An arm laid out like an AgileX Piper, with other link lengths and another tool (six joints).
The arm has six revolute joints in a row. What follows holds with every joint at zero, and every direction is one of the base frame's. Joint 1 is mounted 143.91 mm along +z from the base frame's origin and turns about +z. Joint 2 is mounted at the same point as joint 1 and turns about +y. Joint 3 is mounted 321.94 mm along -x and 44.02 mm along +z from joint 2 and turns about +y. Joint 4 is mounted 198.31 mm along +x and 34.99 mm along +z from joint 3 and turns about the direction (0.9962, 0, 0.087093). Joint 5 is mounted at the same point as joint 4 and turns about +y. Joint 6 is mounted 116.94 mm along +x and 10.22 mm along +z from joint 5 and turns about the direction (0.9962, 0, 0.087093). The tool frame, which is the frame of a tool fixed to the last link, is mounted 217.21 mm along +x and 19.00 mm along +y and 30.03 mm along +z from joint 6; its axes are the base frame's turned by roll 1.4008, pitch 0.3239 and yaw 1.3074 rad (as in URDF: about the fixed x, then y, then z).
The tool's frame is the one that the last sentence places.
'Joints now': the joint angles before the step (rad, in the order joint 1, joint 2, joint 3, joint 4, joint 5, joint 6). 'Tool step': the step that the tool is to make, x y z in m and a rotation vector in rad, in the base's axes. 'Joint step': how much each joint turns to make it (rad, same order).
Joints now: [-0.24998 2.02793 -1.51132 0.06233 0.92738 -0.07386]
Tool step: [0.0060 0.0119 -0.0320 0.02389 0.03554 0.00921]
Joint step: [0.01970 0.08342 -0.01142 0.01751 -0.03191 0.00062]
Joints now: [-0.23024 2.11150 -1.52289 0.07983 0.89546 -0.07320]
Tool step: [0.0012 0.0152 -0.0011 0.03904 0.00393 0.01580]
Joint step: [0.00482 0.01018 -0.01069 0.04776 0.01593 -0.03306]
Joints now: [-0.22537 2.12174 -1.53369 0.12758 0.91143 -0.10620]
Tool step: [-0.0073 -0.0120 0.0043 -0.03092 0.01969 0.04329]
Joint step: [-0.01185 -0.00324 -0.02944 -0.03599 0.04804 -0.03426]
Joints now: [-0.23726 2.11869 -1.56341 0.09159 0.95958 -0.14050]
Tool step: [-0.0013 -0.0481 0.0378 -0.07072 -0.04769 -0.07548]
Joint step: [-0.06048 -0.07492 -0.03360 -0.07067 0.04172 0.04636]
